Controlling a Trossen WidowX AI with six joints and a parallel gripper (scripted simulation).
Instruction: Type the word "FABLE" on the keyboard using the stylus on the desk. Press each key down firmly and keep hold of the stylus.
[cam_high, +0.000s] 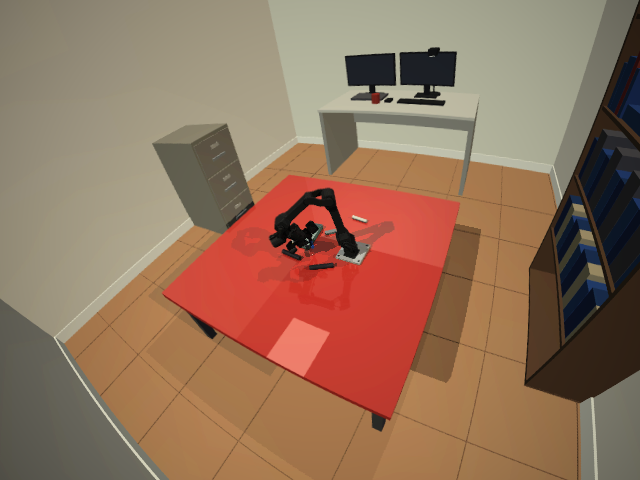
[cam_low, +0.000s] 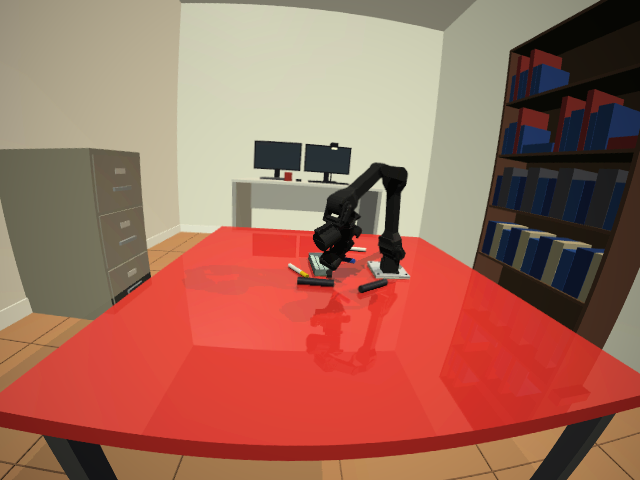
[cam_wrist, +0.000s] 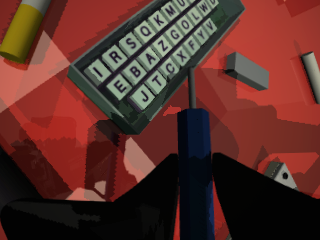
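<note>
Now: the dark blue stylus 1 cm to the right of my gripper tip and 1 cm ahead of it. From my gripper tip the other things lie so: small grey block 16 cm to the right, 6 cm below, 2 cm behind; thin grey tip 3 cm to the right, 3 cm ahead, 1 cm below; white-and-yellow marker 14 cm ahead, 6 cm below.
</note>
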